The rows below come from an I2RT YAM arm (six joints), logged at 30 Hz.
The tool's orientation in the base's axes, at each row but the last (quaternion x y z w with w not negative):
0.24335 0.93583 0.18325 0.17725
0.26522 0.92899 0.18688 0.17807
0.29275 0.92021 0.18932 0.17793
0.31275 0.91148 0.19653 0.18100
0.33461 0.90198 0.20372 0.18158
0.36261 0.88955 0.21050 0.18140
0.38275 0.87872 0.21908 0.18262
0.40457 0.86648 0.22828 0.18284
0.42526 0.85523 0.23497 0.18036
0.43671 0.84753 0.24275 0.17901
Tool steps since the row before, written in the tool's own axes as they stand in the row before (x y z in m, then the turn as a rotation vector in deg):
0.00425 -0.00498 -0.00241 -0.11 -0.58 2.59
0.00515 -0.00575 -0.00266 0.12 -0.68 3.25
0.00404 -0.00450 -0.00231 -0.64 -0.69 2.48
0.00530 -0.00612 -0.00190 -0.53 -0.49 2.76
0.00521 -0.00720 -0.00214 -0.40 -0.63 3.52
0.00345 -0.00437 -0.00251 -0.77 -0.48 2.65
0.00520 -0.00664 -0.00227 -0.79 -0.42 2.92
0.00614 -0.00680 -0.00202 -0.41 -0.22 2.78
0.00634 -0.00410 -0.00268 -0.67 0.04 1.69
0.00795 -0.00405 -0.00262 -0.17 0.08 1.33
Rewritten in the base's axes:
-0.00644 -0.00246 -0.00107 0.95 0.14 -2.48
-0.00769 -0.00233 -0.00143 1.01 0.35 -3.15
-0.00623 -0.00152 -0.00091 1.25 -0.30 -2.32
-0.00783 -0.00152 -0.00235 1.40 -0.02 -2.49
-0.00851 -0.00199 -0.00270 1.58 0.16 -3.23
-0.00599 -0.00095 -0.00068 1.50 -0.22 -2.35
-0.00837 -0.00070 -0.00238 1.68 -0.14 -2.54
-0.00893 0.00045 -0.00283 1.51 0.24 -2.37
-0.00763 0.00232 -0.00076 1.27 -0.10 -1.30
-0.00840 0.00388 -0.00088 0.83 0.24 -1.03

